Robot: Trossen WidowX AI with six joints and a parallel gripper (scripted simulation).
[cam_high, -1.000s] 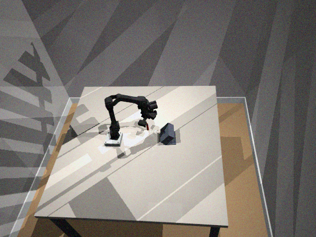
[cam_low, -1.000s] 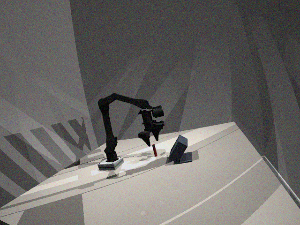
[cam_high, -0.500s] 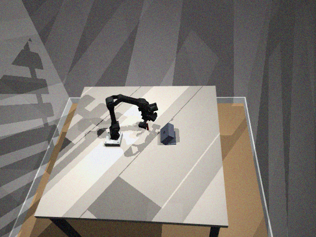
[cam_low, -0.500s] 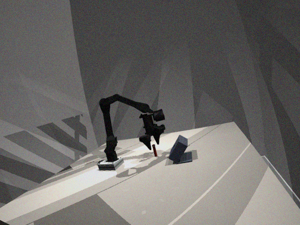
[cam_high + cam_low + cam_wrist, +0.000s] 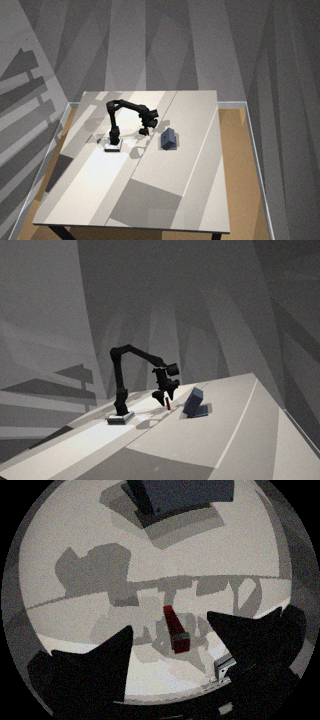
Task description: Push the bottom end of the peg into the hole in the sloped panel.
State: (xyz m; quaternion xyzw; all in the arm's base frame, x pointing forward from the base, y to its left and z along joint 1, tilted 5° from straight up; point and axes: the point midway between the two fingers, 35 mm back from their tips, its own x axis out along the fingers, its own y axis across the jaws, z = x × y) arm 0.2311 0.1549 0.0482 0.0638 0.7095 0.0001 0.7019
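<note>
Right now the sloped panel is 19 cm ahead of my gripper tip, 6 cm to the right of it and 3 cm above it. Round my gripper tip: flat base plate: 21 cm ahead, 5 cm to the right, 4 cm below; then red peg: 2 cm above.
</note>
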